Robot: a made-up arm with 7 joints. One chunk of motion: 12 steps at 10 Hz.
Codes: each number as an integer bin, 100 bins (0 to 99) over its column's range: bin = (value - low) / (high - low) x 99, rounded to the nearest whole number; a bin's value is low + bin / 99 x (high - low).
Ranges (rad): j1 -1.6..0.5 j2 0..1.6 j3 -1.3..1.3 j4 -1.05..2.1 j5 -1.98..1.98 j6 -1.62..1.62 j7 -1.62..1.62
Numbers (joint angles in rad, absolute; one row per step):
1: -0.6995 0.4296 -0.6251 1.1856 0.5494 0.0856 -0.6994
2: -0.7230 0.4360 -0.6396 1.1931 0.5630 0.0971 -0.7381
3: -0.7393 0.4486 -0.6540 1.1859 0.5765 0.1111 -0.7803
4: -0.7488 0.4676 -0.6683 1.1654 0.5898 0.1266 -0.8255
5: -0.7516 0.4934 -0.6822 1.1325 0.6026 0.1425 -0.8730
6: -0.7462 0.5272 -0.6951 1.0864 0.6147 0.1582 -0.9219
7: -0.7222 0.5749 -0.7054 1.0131 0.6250 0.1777 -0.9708
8: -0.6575 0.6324 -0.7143 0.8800 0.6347 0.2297 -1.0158
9: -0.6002 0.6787 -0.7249 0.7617 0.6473 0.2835 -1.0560
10: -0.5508 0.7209 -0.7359 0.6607 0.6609 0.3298 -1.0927
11: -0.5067 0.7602 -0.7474 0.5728 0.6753 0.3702 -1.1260
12: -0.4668 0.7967 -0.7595 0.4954 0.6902 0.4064 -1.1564
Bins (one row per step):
1: 42 27 26 70 63 52 28
2: 41 27 25 70 64 52 27
3: 41 28 25 70 64 53 26
4: 40 29 24 70 64 53 24
5: 40 31 24 69 65 54 23
6: 40 33 23 67 65 54 21
7: 41 36 23 65 65 55 20
8: 44 39 22 61 65 57 18
9: 47 42 22 57 66 58 17
10: 49 45 21 54 66 60 16
11: 52 47 21 51 66 61 15
12: 53 49 21 49 67 62 14

